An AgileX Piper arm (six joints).
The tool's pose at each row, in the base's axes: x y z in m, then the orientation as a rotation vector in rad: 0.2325, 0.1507, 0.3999, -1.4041, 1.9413, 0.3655; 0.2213, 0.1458, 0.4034, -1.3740, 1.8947, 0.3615; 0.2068, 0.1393, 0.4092, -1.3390, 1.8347, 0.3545; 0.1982, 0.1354, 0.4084, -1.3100, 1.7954, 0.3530; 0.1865, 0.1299, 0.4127, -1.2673, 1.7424, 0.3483; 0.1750, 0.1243, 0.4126, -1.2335, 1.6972, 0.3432; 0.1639, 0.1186, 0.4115, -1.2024, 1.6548, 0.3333; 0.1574, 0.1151, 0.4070, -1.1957, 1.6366, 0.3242; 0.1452, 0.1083, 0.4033, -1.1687, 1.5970, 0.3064; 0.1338, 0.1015, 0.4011, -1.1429, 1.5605, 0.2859; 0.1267, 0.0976, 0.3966, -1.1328, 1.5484, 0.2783; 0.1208, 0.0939, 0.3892, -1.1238, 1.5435, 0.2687; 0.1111, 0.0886, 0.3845, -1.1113, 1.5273, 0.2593; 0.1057, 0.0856, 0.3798, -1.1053, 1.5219, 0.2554; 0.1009, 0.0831, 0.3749, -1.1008, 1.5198, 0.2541
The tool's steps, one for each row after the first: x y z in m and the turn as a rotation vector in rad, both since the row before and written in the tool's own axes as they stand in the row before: 0.0030, 0.0078, -0.0096, 0.0287, -0.0466, -0.0093; 0.0024, 0.0095, -0.0138, 0.0361, -0.0578, -0.0145; 0.0040, 0.0063, -0.0058, 0.0249, -0.0415, -0.0053; 0.0011, 0.0070, -0.0117, 0.0373, -0.0567, -0.0062; 0.0039, 0.0075, -0.0096, 0.0309, -0.0469, -0.0070; 0.0043, 0.0072, -0.0093, 0.0318, -0.0421, -0.0090; 0.0056, 0.0052, -0.0041, 0.0126, -0.0138, -0.0094; 0.0064, 0.0081, -0.0102, 0.0339, -0.0354, -0.0133; 0.0047, 0.0066, -0.0107, 0.0345, -0.0314, -0.0138; 0.0052, 0.0053, -0.0056, 0.0129, -0.0106, -0.0042; 0.0076, 0.0055, -0.0039, 0.0124, -0.0037, -0.0024; 0.0056, 0.0065, -0.0084, 0.0162, -0.0141, -0.0057; 0.0049, 0.0044, -0.0042, 0.0071, -0.0050, -0.0013; 0.0048, 0.0043, -0.0034, 0.0041, -0.0027, 0.0007
